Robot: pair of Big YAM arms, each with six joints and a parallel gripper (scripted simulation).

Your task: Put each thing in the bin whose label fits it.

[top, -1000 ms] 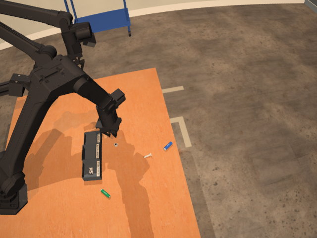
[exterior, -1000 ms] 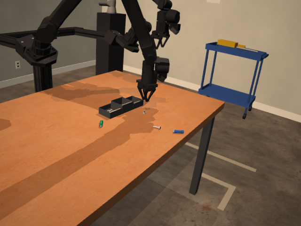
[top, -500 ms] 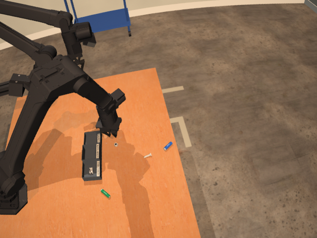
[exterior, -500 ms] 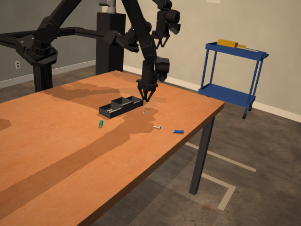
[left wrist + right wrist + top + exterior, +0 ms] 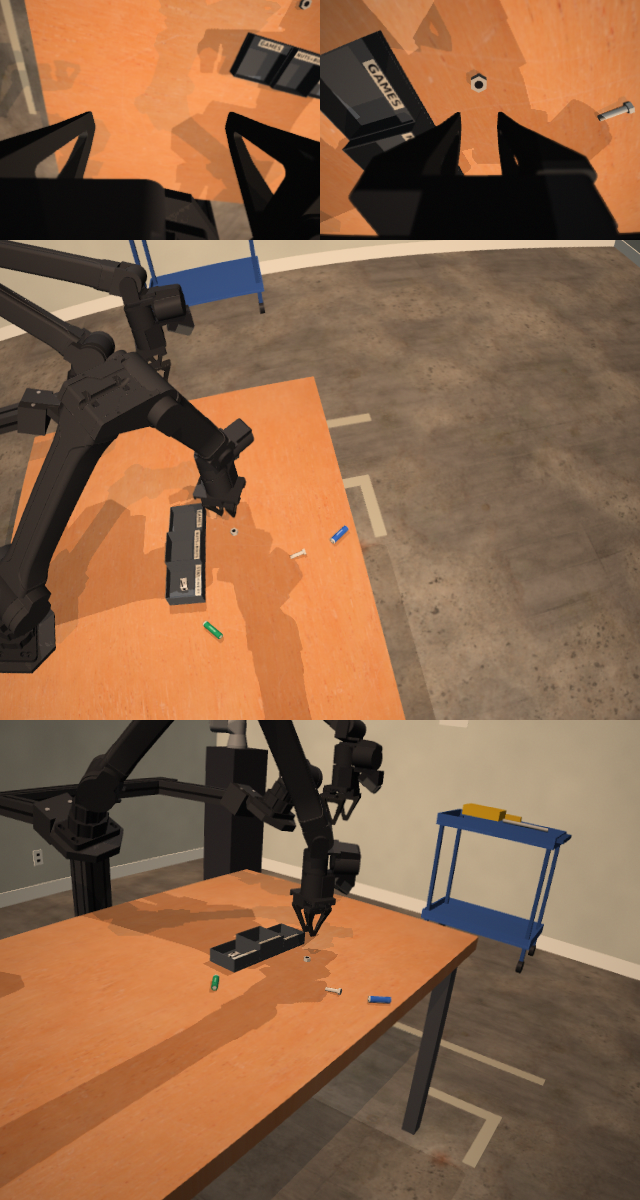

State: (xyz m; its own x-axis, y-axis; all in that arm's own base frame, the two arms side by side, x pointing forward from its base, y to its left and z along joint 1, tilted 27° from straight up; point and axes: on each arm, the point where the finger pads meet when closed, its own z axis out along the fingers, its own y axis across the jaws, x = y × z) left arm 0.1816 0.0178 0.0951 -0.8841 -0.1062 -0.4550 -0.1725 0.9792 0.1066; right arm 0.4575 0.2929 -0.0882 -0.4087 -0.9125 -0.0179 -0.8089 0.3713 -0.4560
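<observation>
Now: right hand 70 mm above the nut. From my right hand the other things lie so: pencil sharpener (140 mm to the right, 110 mm behind, 60 mm below); then bolt (150 mm ahead, 70 mm to the right, 70 mm below); then blue battery (240 mm ahead, 70 mm below, 30 mm to the right).
</observation>
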